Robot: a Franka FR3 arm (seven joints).
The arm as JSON. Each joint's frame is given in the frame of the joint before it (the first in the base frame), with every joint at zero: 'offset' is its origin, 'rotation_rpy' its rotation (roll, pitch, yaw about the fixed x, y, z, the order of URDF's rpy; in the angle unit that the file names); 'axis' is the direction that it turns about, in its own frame. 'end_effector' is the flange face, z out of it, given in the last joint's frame.
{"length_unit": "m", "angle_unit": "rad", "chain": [
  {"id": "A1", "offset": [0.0, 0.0, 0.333], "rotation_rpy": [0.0, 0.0, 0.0], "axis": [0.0, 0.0, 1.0]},
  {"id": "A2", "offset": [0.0, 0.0, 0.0], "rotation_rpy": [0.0, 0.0, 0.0], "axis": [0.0, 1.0, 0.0]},
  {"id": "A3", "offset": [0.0, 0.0, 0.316], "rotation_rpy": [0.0, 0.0, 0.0], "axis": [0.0, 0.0, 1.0]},
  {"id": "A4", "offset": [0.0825, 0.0, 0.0], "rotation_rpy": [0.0, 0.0, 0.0], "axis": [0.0, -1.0, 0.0]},
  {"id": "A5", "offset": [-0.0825, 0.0, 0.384], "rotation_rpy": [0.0, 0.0, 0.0], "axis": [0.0, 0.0, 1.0]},
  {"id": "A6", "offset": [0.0, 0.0, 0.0], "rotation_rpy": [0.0, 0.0, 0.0], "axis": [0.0, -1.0, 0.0]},
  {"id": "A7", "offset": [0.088, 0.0, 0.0], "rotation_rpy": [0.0, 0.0, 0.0], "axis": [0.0, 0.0, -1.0]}
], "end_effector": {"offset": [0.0, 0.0, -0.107], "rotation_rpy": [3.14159, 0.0, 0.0]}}
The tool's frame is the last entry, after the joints.
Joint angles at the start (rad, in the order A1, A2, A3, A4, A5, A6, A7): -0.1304 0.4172 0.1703 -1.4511 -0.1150 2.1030 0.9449
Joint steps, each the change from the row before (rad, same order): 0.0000 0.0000 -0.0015 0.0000 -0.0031 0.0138 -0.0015; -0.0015 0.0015 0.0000 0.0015 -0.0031 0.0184 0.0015; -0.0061 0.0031 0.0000 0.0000 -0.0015 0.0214 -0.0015; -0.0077 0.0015 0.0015 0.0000 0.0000 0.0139 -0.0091; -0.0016 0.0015 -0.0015 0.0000 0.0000 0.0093 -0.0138; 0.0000 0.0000 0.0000 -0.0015 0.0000 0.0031 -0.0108; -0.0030 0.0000 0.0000 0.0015 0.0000 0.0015 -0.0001; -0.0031 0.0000 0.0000 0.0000 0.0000 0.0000 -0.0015; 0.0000 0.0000 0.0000 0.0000 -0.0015 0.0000 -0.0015; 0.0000 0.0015 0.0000 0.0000 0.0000 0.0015 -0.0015; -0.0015 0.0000 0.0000 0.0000 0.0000 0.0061 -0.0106
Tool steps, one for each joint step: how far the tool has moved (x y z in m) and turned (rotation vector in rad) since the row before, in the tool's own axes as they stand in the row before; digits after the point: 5 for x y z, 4 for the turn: 0.00165 -0.00055 -0.00114 0.0089 0.0109 -0.0019; 0.00231 -0.00101 -0.00122 0.0132 0.0131 0.0015; 0.00459 0.00109 0.00044 0.0133 0.0125 0.0036; 0.00432 0.00183 -0.00008 0.0093 0.0080 -0.0029; 0.00205 0.00060 0.00037 0.0053 0.0055 -0.0111; -0.00011 -0.00001 0.00040 0.0013 0.0009 -0.0110; 0.00200 0.00105 -0.00074 0.0016 0.0026 0.0029; 0.00164 0.00147 0.00006 -0.0007 0.0007 0.0014; 0.00004 0.00003 0.00000 -0.0008 0.0010 -0.0024; 0.00001 -0.00003 0.00094 0.0002 -0.0002 -0.0015; 0.00119 0.00021 -0.00051 0.0044 0.0041 -0.0092
